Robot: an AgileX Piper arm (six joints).
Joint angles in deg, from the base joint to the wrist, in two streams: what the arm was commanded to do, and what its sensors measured. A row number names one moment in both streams.
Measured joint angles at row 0:
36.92 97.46 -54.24 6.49 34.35 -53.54
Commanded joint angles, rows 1 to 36:
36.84 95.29 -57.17 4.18 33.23 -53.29
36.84 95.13 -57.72 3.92 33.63 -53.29
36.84 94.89 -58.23 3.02 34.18 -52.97
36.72 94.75 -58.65 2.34 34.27 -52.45
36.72 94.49 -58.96 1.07 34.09 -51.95
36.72 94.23 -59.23 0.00 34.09 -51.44
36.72 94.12 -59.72 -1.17 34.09 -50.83
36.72 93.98 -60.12 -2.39 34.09 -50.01
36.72 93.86 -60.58 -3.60 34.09 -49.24
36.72 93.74 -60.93 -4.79 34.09 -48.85
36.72 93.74 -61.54 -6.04 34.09 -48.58
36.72 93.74 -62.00 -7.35 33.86 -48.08
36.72 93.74 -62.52 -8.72 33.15 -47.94
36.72 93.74 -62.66 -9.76 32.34 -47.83
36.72 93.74 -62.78 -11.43 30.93 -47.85
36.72 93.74 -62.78 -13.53 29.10 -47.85
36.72 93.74 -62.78 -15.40 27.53 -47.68
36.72 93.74 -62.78 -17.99 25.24 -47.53
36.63 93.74 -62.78 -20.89 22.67 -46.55
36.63 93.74 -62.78 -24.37 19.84 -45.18
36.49 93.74 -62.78 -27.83 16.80 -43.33
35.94 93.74 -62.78 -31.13 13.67 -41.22
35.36 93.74 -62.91 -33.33 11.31 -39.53
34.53 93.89 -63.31 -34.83 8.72 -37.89
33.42 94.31 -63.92 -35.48 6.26 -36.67
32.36 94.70 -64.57 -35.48 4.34 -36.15
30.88 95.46 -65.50 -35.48 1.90 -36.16
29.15 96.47 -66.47 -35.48 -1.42 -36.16
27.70 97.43 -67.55 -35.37 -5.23 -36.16
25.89 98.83 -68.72 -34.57 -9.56 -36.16
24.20 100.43 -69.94 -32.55 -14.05 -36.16
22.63 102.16 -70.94 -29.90 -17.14 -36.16
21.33 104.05 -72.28 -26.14 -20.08 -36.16
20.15 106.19 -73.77 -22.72 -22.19 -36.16
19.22 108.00 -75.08 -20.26 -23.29 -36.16
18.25 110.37 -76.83 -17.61 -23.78 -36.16
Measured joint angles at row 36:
22.37 103.13 -71.55 -27.70 -15.98 -36.55
